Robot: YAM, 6 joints.
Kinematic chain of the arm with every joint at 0, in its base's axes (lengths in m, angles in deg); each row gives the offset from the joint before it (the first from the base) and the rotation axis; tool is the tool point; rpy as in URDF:
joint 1: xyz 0 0 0.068 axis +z
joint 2: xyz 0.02 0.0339 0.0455 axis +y
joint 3: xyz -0.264 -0.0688 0 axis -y
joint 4: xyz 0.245 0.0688 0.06 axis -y
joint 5: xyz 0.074 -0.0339 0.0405 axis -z
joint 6: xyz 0.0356 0 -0.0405 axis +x
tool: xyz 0 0 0 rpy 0 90 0
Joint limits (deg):
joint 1: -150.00..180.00
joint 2: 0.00..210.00
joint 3: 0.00..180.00
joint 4: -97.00..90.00
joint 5: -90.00..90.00
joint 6: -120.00..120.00
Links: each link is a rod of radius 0.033 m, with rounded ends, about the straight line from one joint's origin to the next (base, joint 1, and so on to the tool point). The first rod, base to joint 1, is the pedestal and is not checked.
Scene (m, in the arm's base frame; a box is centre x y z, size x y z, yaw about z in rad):
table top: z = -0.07
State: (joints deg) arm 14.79 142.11 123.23 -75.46 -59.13 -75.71
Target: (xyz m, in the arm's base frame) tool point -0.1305 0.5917 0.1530
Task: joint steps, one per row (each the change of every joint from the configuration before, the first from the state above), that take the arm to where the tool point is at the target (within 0.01 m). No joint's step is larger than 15 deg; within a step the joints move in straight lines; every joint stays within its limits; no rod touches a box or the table.
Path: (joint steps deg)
1: 14.20 3.68 5.47 8.04 2.12 0.00
2: 14.20 3.68 5.47 8.03 2.11 0.00
3: 14.20 3.68 5.46 8.04 2.12 0.00
4: 14.21 3.68 5.47 8.04 2.11 0.00
5: 14.20 3.68 5.47 8.03 2.12 0.00
6: 14.20 3.68 5.47 8.04 2.12 0.00

